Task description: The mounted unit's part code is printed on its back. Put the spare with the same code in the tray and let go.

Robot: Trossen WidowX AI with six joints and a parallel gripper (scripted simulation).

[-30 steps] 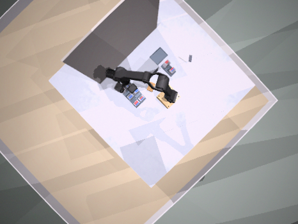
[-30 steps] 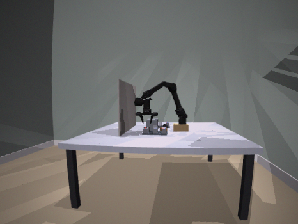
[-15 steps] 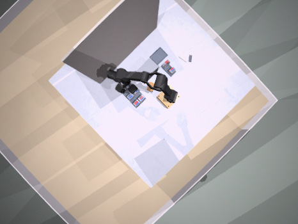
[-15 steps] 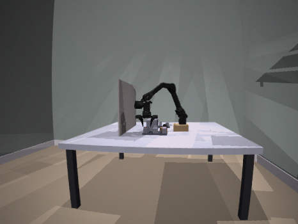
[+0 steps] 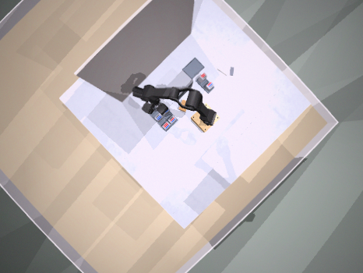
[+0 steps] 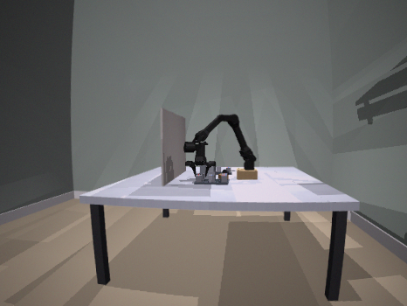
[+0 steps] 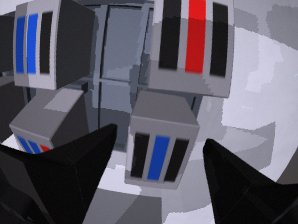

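My gripper tip is 360 mm to the left of the grey tray, 30 mm above it and 20 mm past it. Also, from my gripper tip: grey piece: 530 mm to the right, 240 mm behind, 30 mm below; then rack: 70 mm behind, 30 mm to the left, 20 mm below; then dark panel: 200 mm to the right, 190 mm ahead, 190 mm above.
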